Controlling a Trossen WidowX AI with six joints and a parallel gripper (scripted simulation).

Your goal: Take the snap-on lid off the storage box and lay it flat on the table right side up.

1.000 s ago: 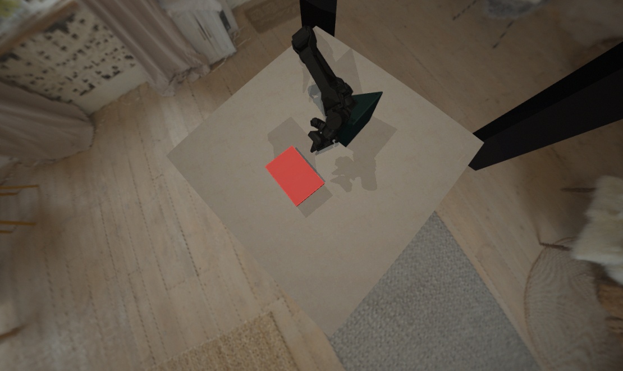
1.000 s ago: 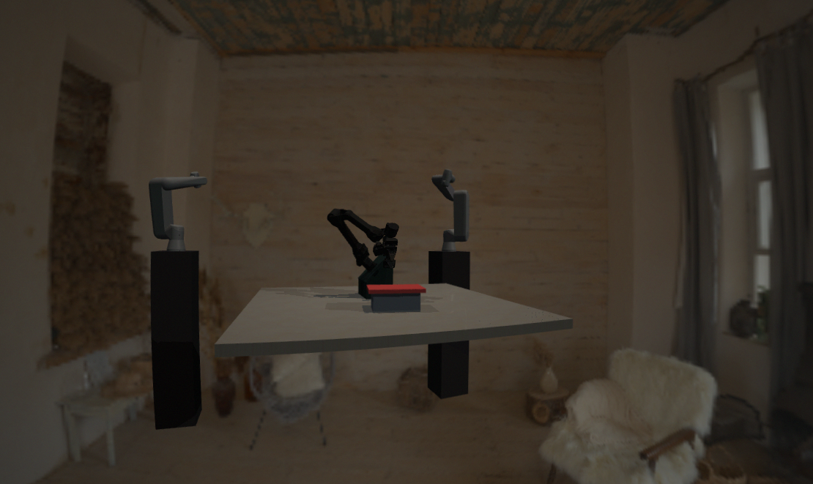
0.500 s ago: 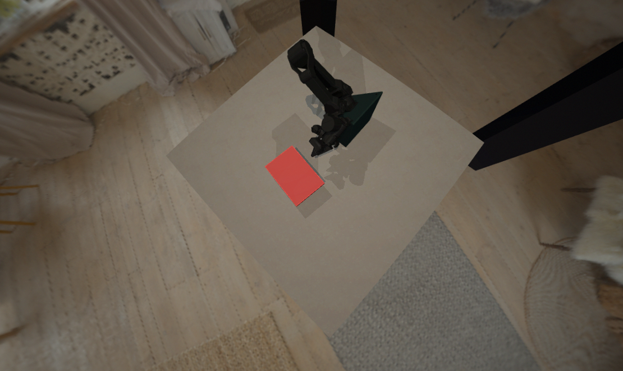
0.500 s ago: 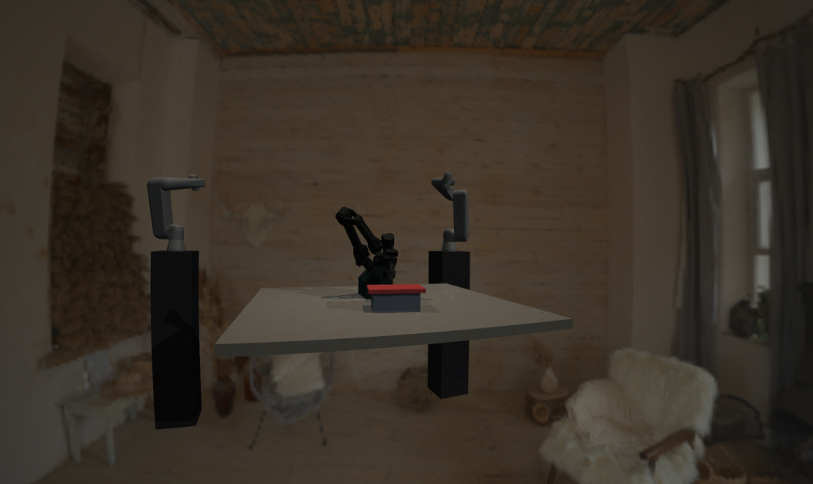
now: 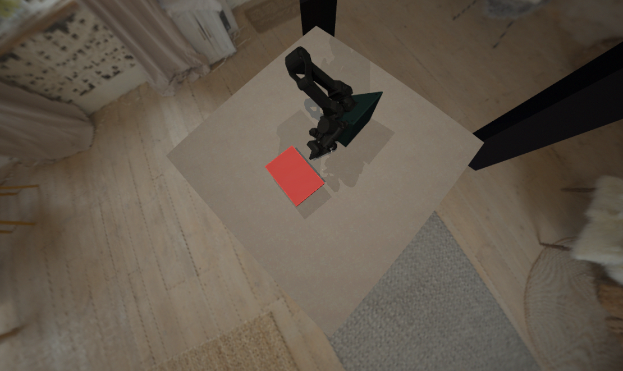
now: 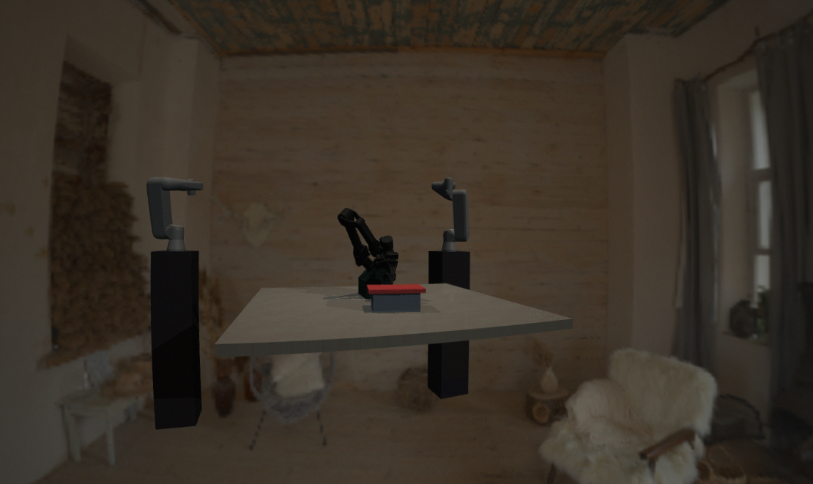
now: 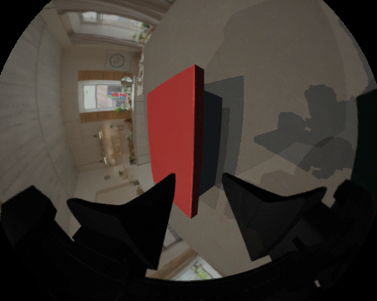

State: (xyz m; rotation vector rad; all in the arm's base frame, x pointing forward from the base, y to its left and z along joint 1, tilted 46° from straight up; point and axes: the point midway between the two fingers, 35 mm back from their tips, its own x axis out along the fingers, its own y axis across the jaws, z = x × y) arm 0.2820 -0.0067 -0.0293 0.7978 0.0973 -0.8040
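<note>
The red lid lies 11 cm ahead of my gripper tip, 3 cm to the right of it and 3 cm below it. Round my gripper tip: storage box (11 cm ahead, 8 cm below, 3 cm to the right).
</note>
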